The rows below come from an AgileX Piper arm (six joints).
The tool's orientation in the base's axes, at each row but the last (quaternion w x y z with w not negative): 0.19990 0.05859 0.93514 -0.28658; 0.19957 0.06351 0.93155 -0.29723; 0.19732 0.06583 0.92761 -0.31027; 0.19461 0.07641 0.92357 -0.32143; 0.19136 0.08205 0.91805 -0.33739; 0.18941 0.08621 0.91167 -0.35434; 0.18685 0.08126 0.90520 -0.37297
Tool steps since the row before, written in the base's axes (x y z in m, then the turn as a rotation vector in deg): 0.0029 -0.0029 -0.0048 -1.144 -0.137 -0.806; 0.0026 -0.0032 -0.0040 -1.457 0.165 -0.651; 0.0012 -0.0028 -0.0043 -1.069 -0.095 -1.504; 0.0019 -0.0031 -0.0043 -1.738 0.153 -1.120; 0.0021 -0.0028 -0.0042 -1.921 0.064 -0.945; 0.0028 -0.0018 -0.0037 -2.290 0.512 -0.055; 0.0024 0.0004 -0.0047 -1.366 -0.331 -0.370
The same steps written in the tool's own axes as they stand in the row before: -0.0007 0.0007 0.0062 1.374 0.043 0.297; -0.0007 0.0001 0.0057 1.596 0.133 -0.098; 0.0007 0.0004 0.0052 1.589 0.489 0.807; 0.0000 0.0005 0.0056 2.046 0.289 0.169; -0.0003 0.0009 0.0054 2.140 0.067 0.050; -0.0011 0.0018 0.0045 2.126 -0.258 -0.961; -0.0003 0.0040 0.0034 1.398 -0.387 0.095
